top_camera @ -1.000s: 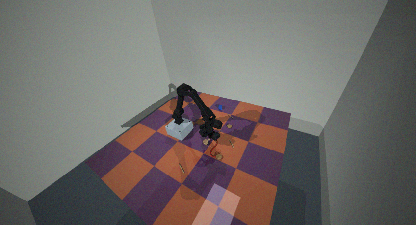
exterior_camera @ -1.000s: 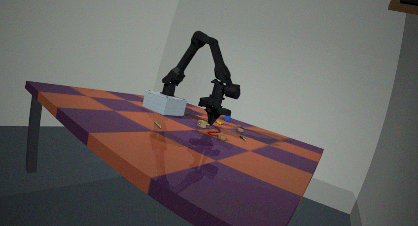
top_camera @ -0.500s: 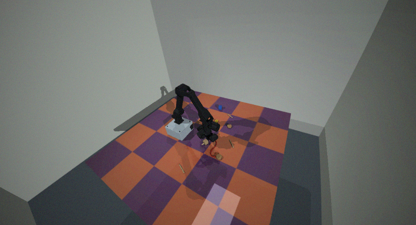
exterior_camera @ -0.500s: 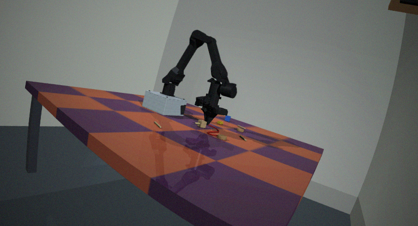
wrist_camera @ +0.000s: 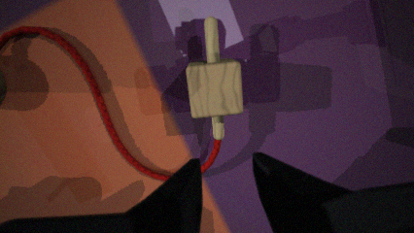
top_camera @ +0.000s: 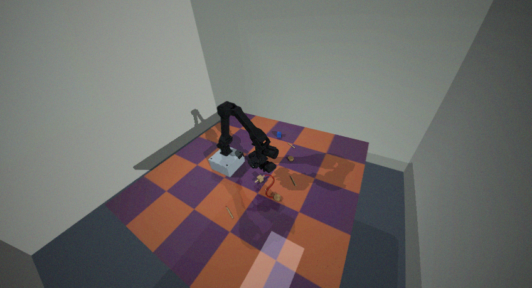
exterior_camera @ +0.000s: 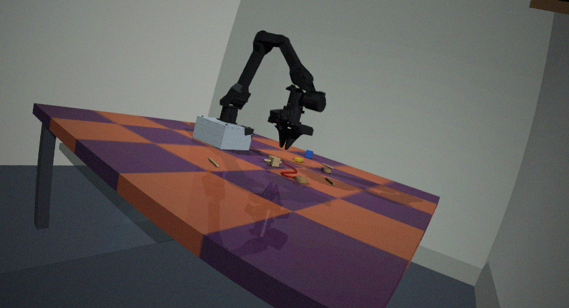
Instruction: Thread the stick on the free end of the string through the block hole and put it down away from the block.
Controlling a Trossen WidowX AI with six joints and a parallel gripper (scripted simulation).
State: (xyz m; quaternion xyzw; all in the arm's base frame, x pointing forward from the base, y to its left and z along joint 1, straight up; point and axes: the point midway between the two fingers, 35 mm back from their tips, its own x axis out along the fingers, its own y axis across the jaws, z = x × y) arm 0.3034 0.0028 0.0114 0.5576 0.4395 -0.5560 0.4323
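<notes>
Now: the wooden block 5 cm below my gripper tip, 3 cm to the right of it and 1 cm behind it. The rest, counted from my gripper tip: yellow piece: 23 cm to the left, 7 cm behind, 6 cm below; then thin wooden stick: 5 cm below, 2 cm to the right; then blue cube: 44 cm to the left, 14 cm behind, 5 cm below.
</notes>
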